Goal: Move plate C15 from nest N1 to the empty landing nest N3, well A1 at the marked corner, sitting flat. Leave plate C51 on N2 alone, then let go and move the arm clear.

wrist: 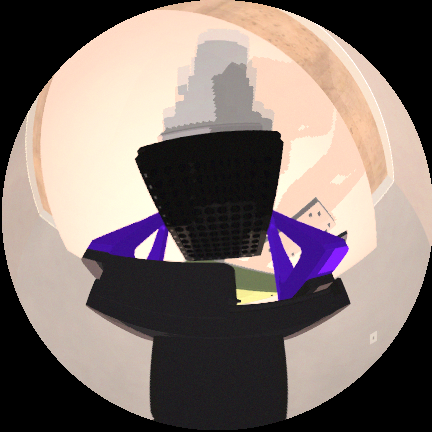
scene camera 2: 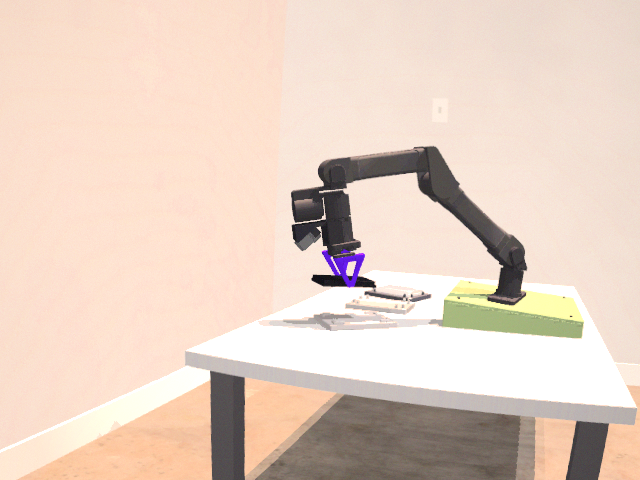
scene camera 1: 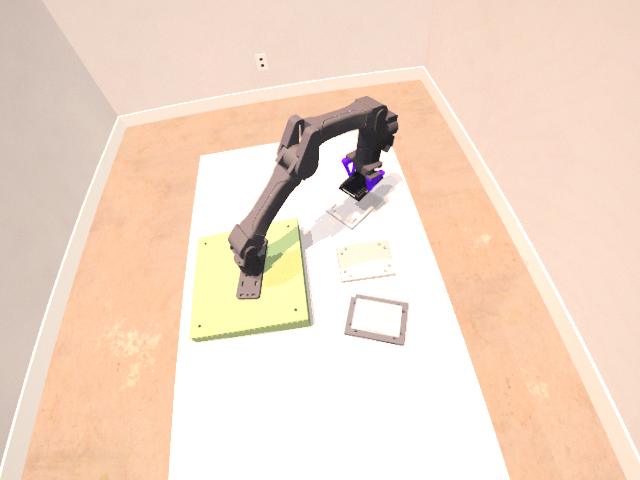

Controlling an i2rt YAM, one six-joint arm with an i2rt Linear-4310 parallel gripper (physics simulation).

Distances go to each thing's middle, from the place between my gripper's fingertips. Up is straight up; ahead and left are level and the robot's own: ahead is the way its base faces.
I see my gripper 1 cm below the black perforated plate (wrist: pixel 215 191).
